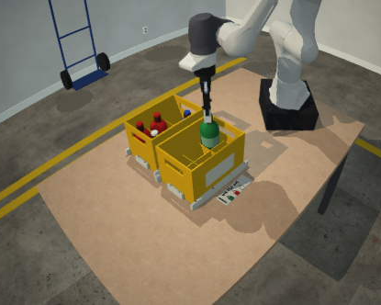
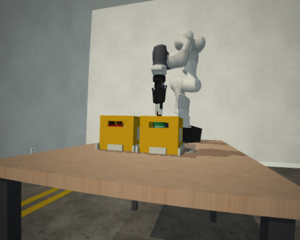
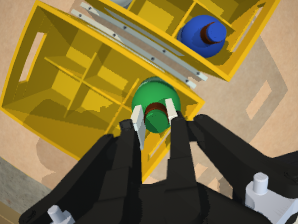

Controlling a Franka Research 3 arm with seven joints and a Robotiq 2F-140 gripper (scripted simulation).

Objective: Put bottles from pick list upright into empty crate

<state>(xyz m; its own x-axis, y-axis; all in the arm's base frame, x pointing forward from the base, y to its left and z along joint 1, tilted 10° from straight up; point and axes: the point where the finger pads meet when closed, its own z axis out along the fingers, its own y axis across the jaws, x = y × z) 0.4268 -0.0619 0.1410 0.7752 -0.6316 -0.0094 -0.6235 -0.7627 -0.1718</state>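
My hand is 10 mm past the green bottle and 80 mm above it. From my hand the other things lie so: red-label bottle: 100 mm ahead, 210 mm to the right, 140 mm below; white-capped bottle: 170 mm ahead, 110 mm to the right, 140 mm below; blue-label bottle: 130 mm to the right, 140 mm below.
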